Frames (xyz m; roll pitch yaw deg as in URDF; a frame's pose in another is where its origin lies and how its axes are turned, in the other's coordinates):
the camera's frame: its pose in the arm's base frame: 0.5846 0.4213 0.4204 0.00 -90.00 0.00
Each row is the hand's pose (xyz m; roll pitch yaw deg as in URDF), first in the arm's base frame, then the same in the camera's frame.
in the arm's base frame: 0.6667 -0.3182 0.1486 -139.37 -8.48 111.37
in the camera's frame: -0.2718 -0.7395 -0.0821 -46.07 -21.13 80.90
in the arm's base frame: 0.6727 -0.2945 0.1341 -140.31 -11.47 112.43
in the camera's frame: -0.2863 -0.7158 -0.0881 -45.62 -21.96 77.62
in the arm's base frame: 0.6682 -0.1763 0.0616 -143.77 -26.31 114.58
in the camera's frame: -0.3588 -0.5976 -0.0836 -42.31 -21.89 61.47
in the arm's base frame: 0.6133 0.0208 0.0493 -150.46 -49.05 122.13
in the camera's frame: -0.3711 -0.4005 -0.0287 -35.08 -20.40 36.31
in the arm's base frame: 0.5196 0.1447 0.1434 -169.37 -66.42 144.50
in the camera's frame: -0.2770 -0.2766 0.0650 -27.26 -19.01 14.22
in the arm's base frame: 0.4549 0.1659 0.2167 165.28 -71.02 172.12
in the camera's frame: -0.2037 -0.2554 0.1297 -23.05 -18.79 2.70
